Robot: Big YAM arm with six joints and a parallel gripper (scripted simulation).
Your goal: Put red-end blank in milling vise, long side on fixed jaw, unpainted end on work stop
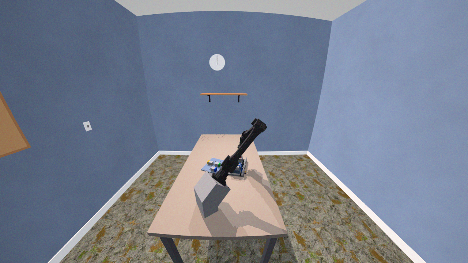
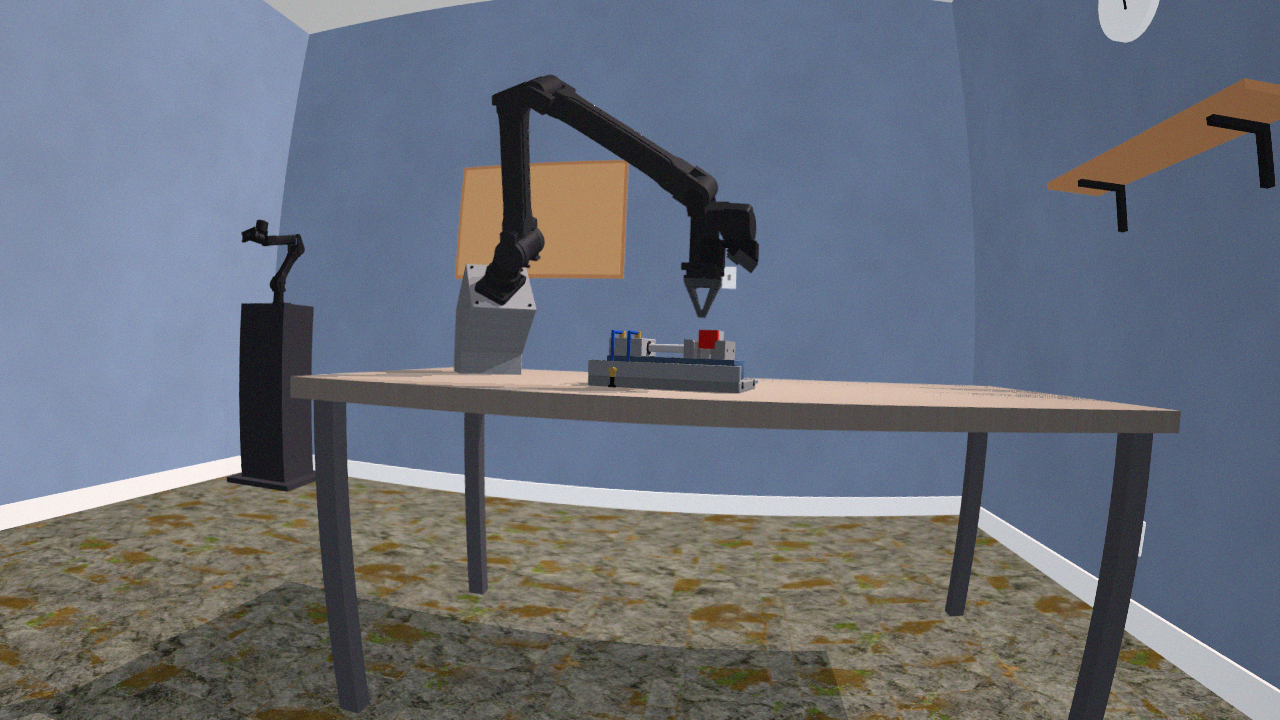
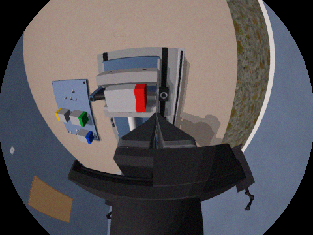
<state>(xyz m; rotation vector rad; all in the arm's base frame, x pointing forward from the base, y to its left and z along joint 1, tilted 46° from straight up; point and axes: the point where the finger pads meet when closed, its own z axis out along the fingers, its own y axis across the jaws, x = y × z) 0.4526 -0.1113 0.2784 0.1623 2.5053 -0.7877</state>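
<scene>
My hand is 40 mm short of the work stop, 90 mm to the right of it and 60 mm above it. Also, from my hand: green-ended blank 10 mm behind, 280 mm to the left, 120 mm below; then blue plate 10 mm ahead, 320 mm to the left, 140 mm below; then vise 40 mm behind, 70 mm to the left, 110 mm below.
</scene>
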